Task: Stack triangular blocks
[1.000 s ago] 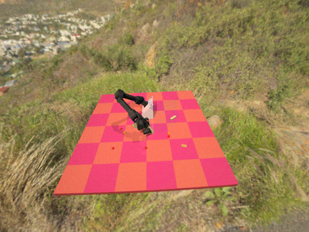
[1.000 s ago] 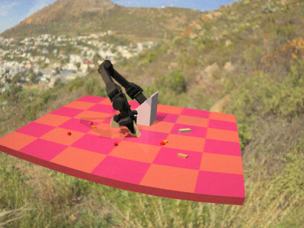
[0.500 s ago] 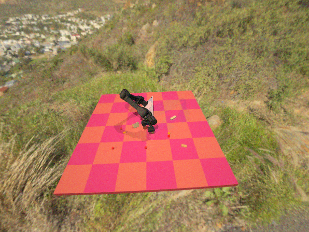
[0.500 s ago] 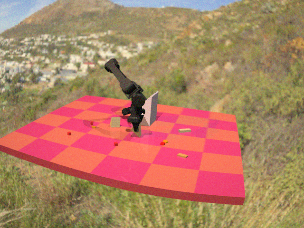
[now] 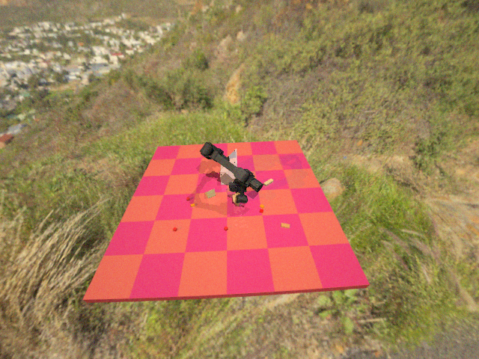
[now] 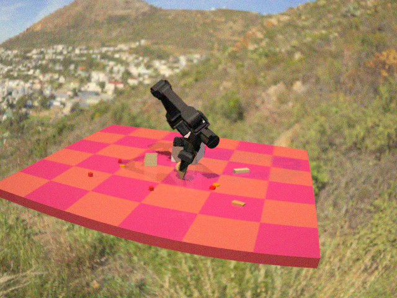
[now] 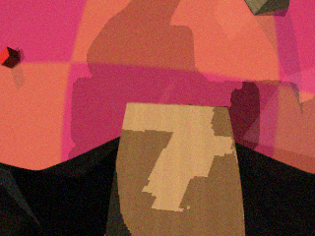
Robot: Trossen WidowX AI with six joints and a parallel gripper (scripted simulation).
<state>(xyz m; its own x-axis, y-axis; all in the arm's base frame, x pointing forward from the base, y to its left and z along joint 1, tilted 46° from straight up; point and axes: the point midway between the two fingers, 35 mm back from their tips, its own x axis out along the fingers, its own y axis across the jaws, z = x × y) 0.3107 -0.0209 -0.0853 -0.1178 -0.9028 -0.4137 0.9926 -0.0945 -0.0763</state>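
Right now the tan triangular block is 1 cm above my gripper tip.
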